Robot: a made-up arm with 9 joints. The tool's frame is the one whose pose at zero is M. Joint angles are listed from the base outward.
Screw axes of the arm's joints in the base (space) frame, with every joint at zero. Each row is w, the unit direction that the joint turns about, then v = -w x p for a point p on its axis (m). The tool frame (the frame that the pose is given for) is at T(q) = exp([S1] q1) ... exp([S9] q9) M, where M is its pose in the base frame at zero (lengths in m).
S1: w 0 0 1 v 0.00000 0.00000 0.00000
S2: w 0 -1 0 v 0.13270 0.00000 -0.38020
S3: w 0 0 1 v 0.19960 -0.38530 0.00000
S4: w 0 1 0 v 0.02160 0.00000 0.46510
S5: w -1 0 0 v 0.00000 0.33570 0.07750
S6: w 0 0 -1 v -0.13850 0.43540 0.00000
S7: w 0 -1 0 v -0.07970 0.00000 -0.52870
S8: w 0 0 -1 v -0.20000 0.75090 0.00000
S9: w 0 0 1 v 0.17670 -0.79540 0.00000
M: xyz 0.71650 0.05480 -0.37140 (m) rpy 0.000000 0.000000 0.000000 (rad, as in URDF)
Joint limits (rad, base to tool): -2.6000..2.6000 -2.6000..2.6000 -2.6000..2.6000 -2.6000..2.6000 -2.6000..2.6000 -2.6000..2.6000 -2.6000..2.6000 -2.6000..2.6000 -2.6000..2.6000
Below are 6 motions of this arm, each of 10 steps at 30 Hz.
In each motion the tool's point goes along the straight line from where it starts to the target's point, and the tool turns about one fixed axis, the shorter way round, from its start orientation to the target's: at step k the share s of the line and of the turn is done. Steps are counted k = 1, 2, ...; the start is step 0. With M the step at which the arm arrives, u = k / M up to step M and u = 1 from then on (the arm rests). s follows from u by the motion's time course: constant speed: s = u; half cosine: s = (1 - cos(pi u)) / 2; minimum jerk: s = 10 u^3 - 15 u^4 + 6 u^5.
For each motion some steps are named. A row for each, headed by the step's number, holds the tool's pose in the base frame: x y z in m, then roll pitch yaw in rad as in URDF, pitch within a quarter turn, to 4 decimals.
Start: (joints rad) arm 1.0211 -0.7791 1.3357 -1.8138 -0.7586 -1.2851 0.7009 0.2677 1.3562
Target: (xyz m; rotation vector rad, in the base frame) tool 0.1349 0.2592 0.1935 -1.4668 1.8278 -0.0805
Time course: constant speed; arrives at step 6
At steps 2, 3, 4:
2: 0.1270 0.2519 0.2193 -2.6018 0.4605 -1.6832
3: 0.1290 0.2537 0.2129 -2.5839 0.4828 -1.6662
4: 0.1309 0.2556 0.2064 -2.5654 0.5048 -1.6485

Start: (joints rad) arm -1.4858 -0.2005 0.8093 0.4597 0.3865 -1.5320 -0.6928 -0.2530 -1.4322
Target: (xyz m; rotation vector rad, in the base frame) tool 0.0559 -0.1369 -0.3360 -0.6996 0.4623 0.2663
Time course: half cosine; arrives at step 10
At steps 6, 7, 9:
6: 0.0471 -0.1659 -0.3231 -0.6712 0.6369 -0.0216
7: 0.0506 -0.1542 -0.3283 -0.6776 0.5873 0.0258
9: 0.0553 -0.1390 -0.3351 -0.6896 0.5232 0.0860

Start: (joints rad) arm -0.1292 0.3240 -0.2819 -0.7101 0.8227 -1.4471 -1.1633 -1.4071 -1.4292
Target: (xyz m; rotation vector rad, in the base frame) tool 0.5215 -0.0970 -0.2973 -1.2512 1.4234 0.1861
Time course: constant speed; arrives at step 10
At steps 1, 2, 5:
1: 0.6679 -0.1168 -0.1864 -1.6405 0.5148 -0.8396
2: 0.6517 -0.1146 -0.1987 -1.6787 0.5635 -0.8592
5: 0.6028 -0.1080 -0.2357 -1.8094 0.7048 -0.9367

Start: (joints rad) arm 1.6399 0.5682 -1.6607 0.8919 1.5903 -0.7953 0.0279 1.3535 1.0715
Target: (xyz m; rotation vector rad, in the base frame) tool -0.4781 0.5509 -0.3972 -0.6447 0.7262 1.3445
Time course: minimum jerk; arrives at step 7
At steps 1, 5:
1: -0.4251 0.5467 -0.4250 -0.1688 0.9772 1.3418
5: -0.4702 0.5503 -0.4013 -0.0245 0.9060 1.4346

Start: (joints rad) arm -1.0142 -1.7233 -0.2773 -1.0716 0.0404 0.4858 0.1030 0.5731 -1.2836
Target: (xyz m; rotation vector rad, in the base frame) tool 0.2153 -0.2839 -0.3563 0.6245 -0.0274 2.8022
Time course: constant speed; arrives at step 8
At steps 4, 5, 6, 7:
4: 0.1644 -0.2451 -0.3378 -0.0563 -0.5434 2.9078
5: 0.1771 -0.2548 -0.3424 -0.0300 -0.5162 2.8931
6: 0.1899 -0.2645 -0.3471 -0.0046 -0.4887 2.8794
7: 0.2026 -0.2742 -0.3517 0.0200 -0.4609 2.8667

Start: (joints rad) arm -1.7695 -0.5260 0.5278 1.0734 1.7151 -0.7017 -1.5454 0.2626 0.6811
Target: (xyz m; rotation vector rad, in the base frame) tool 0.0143 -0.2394 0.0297 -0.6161 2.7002 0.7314
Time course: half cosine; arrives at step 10
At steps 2, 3, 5, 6, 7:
2: 0.0123 -0.2699 0.0326 2.4748 0.0471 -3.0493
3: 0.0125 -0.2662 0.0322 2.4947 0.0897 -3.0209
5: 0.0132 -0.2563 0.0313 2.5544 0.1999 -2.9404
6: 0.0135 -0.2510 0.0308 2.5899 0.2558 -2.8946
7: 0.0138 -0.2463 0.0304 2.6247 0.3048 -2.8509

